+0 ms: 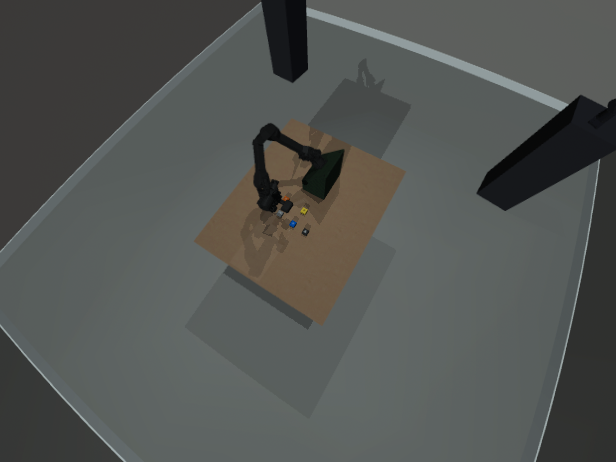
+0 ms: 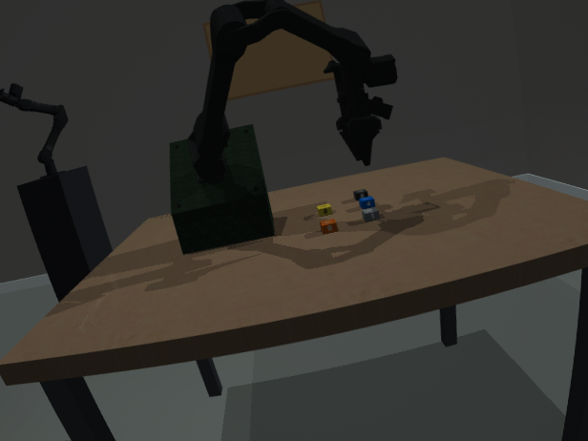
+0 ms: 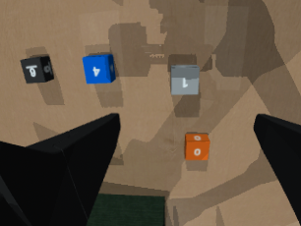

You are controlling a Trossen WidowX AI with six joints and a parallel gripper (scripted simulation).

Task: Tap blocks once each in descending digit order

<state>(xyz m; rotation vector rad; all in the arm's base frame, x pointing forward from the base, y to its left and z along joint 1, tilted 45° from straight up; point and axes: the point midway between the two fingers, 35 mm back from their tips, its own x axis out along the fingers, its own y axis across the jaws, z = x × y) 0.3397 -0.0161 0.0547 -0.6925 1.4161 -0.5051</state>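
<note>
Right now the black block is 190 mm to the left of my gripper tip and 110 mm below it. Also, from my gripper tip: grey block 110 mm below, 10 mm to the right; blue block 110 mm below, 100 mm to the left; orange block 110 mm below, 100 mm behind, 40 mm to the right.
</note>
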